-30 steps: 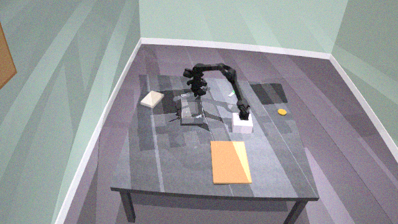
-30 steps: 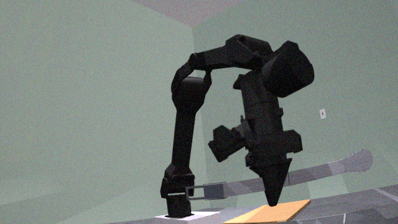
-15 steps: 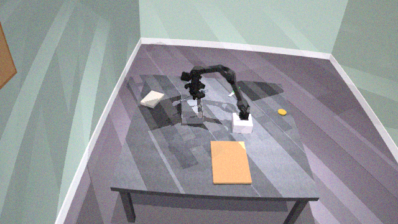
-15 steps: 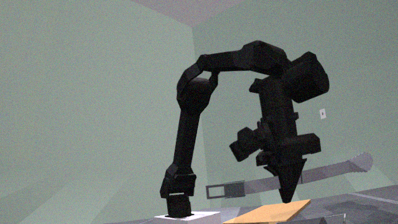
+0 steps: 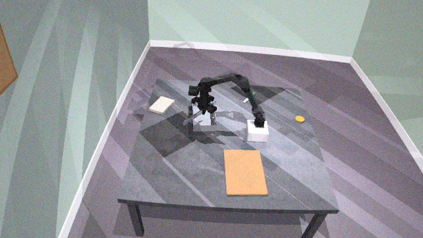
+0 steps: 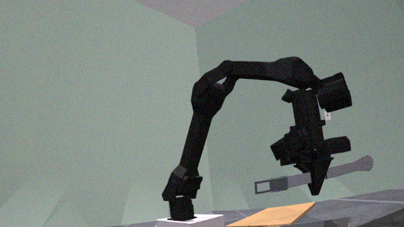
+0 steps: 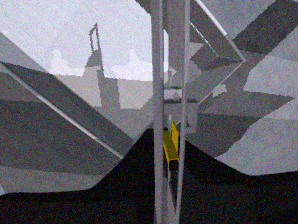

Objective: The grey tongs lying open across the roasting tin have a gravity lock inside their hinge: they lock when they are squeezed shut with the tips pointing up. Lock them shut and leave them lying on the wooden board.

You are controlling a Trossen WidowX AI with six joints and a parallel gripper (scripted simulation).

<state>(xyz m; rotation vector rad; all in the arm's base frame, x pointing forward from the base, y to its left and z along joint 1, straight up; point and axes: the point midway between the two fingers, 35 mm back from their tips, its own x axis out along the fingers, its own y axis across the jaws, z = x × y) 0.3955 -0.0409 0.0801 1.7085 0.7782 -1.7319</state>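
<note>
My gripper tip is 26 cm past the wooden board, 41 cm to the right of it and 11 cm above it. Also, from my gripper tip: yellow piece (1 cm behind, 1 cm to the right, 4 cm above); then roasting tin (1 cm behind, 11 cm to the right, 9 cm below); then flat block (32 cm ahead, 24 cm to the right, 11 cm below).
</note>
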